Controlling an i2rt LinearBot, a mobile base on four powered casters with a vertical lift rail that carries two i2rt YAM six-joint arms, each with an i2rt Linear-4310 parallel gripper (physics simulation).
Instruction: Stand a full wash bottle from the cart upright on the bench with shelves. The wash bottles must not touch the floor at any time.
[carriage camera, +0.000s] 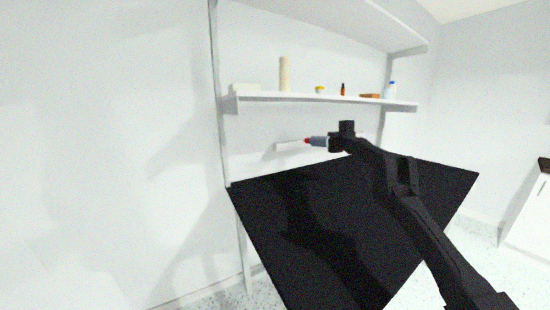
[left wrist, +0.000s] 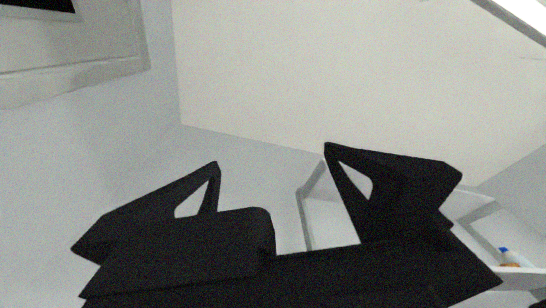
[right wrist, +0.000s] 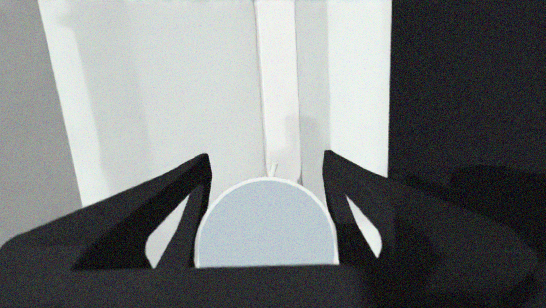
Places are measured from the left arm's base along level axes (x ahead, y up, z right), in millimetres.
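Pixels of known places: left gripper, fingertip midpoint: (left wrist: 270, 157); right gripper, fingertip midpoint: (carriage camera: 328, 141) (right wrist: 266, 162).
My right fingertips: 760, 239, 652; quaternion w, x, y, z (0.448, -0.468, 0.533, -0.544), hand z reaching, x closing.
Observation:
Behind a point stands the place of what it marks, as x, y, z.
A wash bottle (carriage camera: 318, 141) @(736, 245, 584) (right wrist: 266, 225) @(729, 244, 643) with a blue-grey body and red cap lies on its side in the air above the rear part of the bench with shelves (carriage camera: 450, 182) (right wrist: 460, 75). In the carriage camera its cap points to the picture's left; in the right wrist view its round pale-blue end faces the camera. My right gripper (carriage camera: 332, 142) @(760, 239, 652) (right wrist: 266, 162) @(760, 239, 652) is shut on the bottle's body; much of the body is hidden by the fingers. My left gripper (left wrist: 270, 157) @(16, 442, -3) is open and empty, raised with a wall and the ceiling beyond it. The cart does not show.
A white rail (carriage camera: 287, 145) @(861, 197, 434) (right wrist: 280, 75) @(955, 191, 631) runs along the wall behind the bottle. The shelf (carriage camera: 325, 98) above holds a white box (carriage camera: 246, 87) @(605, 500, 234), a beige cylinder (carriage camera: 284, 74) @(731, 574, 401), a yellow-lidded jar (carriage camera: 319, 89), an amber bottle (carriage camera: 342, 90) @(912, 525, 780), an orange-brown block (carriage camera: 370, 95) @(928, 502, 983) and a blue-capped bottle (carriage camera: 392, 90) (left wrist: 511, 256).

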